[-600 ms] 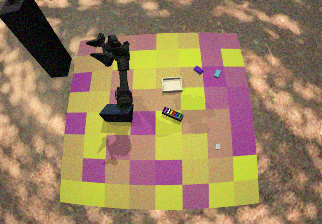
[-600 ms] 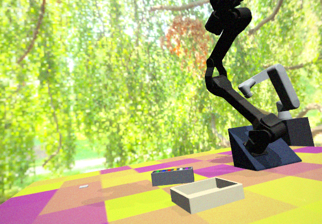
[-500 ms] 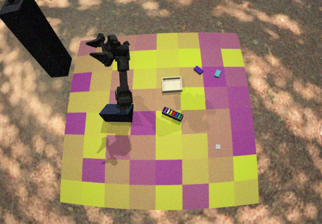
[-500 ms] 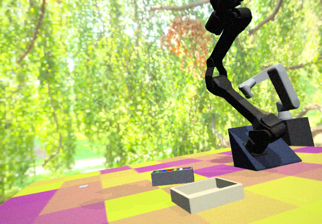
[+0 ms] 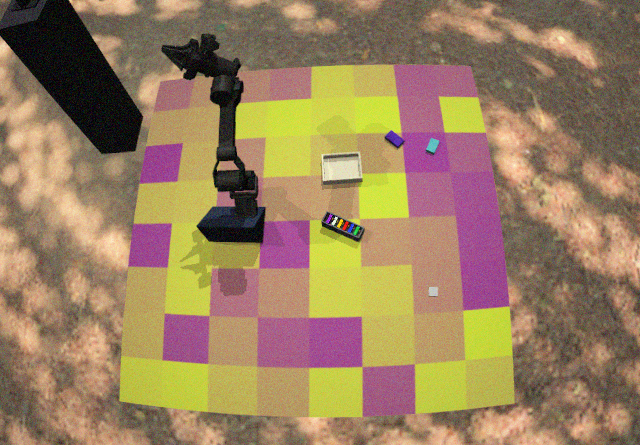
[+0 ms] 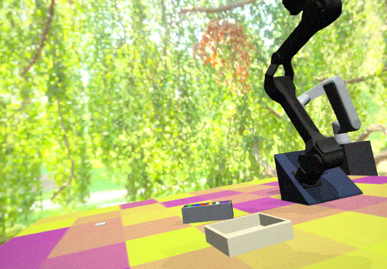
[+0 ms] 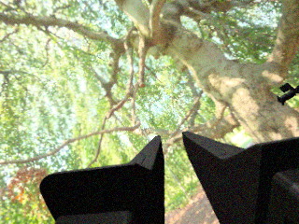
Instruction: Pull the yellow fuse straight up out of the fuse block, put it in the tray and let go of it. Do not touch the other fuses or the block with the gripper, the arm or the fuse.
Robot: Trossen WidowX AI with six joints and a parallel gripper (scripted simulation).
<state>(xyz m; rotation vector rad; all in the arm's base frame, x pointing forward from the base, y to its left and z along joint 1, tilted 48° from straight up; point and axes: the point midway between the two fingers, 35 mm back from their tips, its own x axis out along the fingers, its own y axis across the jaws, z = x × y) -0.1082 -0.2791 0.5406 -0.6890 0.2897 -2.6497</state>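
Now: gripper tip 420 mm short of the yellow fuse, 240 mm to the left of it and 630 mm above it. The rest, counted from my gripper tip: purple block 610 mm ahead, 80 mm to the left, 650 mm below; then teal block 750 mm ahead, 60 mm to the left, 650 mm below; then cream tray 430 mm ahead, 30 mm to the right, 650 mm below.
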